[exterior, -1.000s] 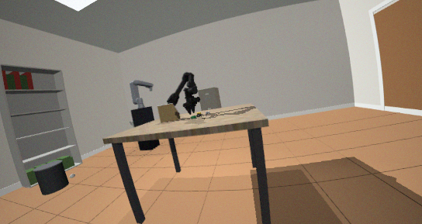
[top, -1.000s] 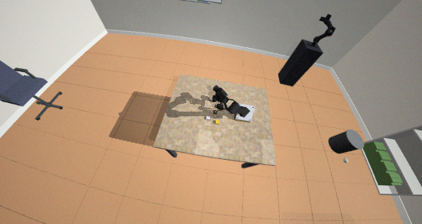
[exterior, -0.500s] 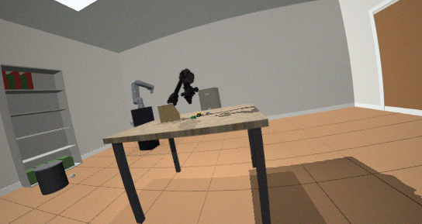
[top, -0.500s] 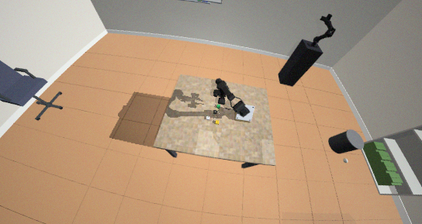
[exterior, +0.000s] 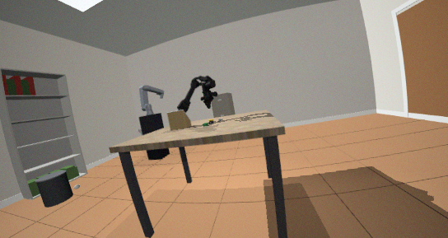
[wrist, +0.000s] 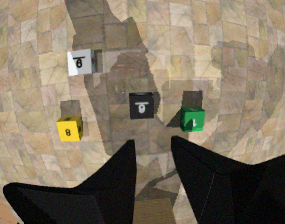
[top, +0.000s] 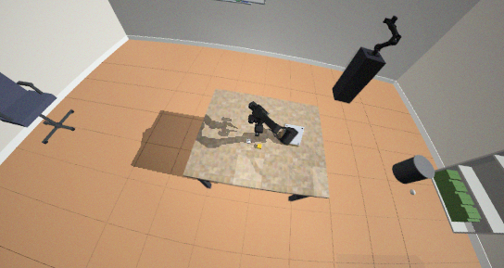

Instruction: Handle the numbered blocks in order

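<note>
Right now my gripper tip is 1 cm past the black block and 12 cm above it. Also, from my gripper tip: white block: 5 cm ahead, 8 cm to the left, 12 cm below; green block: 3 cm behind, 8 cm to the right, 12 cm below; yellow block: 4 cm behind, 11 cm to the left, 12 cm below.
</note>
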